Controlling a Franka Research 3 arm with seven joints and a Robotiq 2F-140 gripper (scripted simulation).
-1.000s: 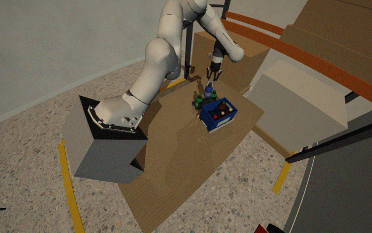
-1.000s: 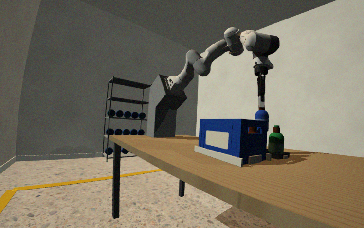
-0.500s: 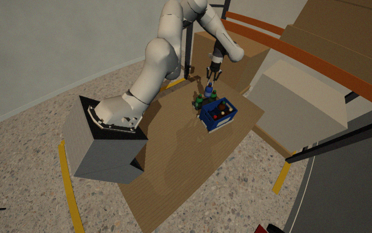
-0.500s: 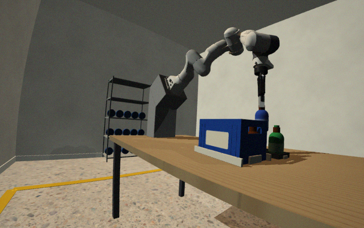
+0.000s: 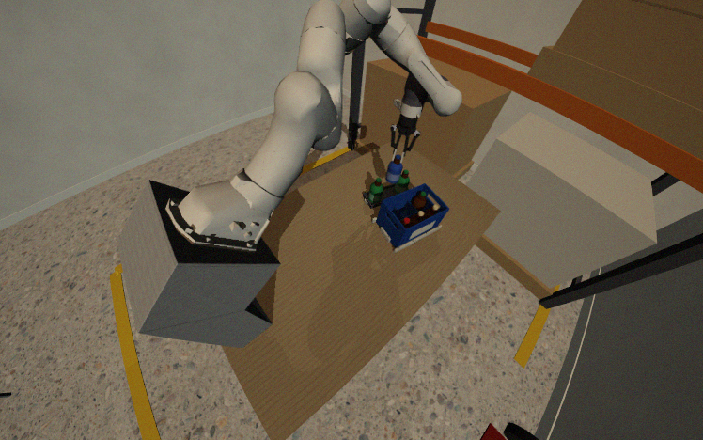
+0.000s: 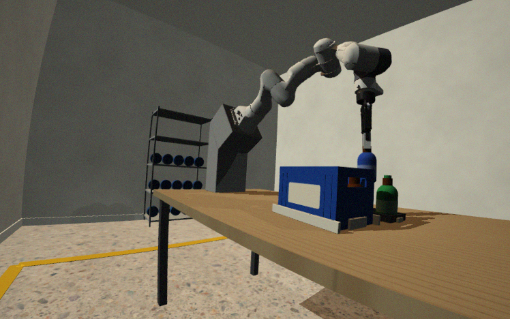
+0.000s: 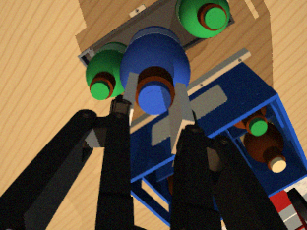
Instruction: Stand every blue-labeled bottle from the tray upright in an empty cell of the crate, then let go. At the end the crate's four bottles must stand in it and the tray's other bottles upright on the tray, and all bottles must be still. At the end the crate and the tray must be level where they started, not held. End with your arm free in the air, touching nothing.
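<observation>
Right now my hand is 90 mm above the blue-labeled bottle. From my hand the other things lie so: dark tray 280 mm below; then crate 210 mm below, 190 mm to the right, 120 mm behind.
</observation>
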